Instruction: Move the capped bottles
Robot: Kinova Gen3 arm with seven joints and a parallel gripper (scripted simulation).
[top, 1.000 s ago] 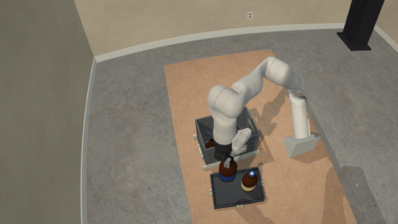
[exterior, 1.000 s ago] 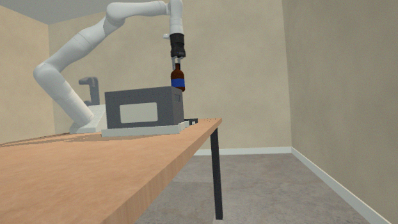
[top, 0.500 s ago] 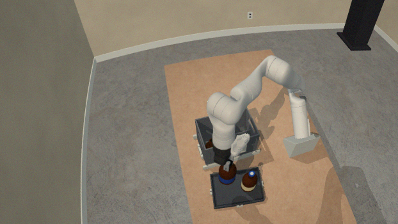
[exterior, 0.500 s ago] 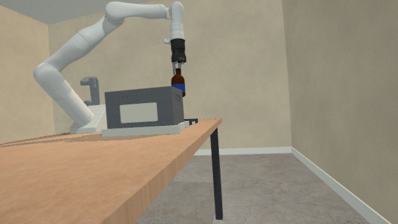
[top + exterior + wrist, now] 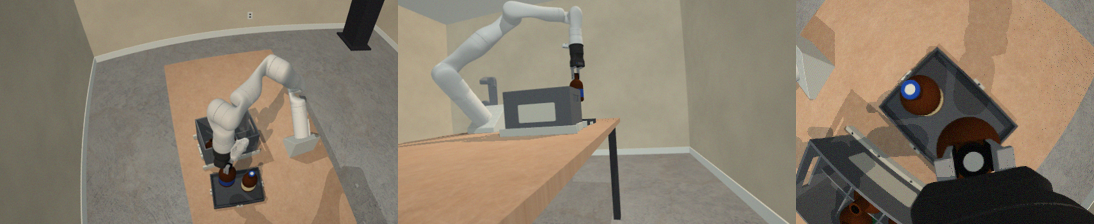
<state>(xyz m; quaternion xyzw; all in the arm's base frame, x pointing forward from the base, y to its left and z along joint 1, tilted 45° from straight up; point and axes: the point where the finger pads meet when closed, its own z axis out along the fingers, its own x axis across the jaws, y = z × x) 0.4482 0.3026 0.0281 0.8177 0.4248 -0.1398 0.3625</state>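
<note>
The dark tray is 60 mm behind my hand and 260 mm below it. From my hand the other things lie so: crate: 50 mm behind, 260 mm to the right, 180 mm below.
</note>
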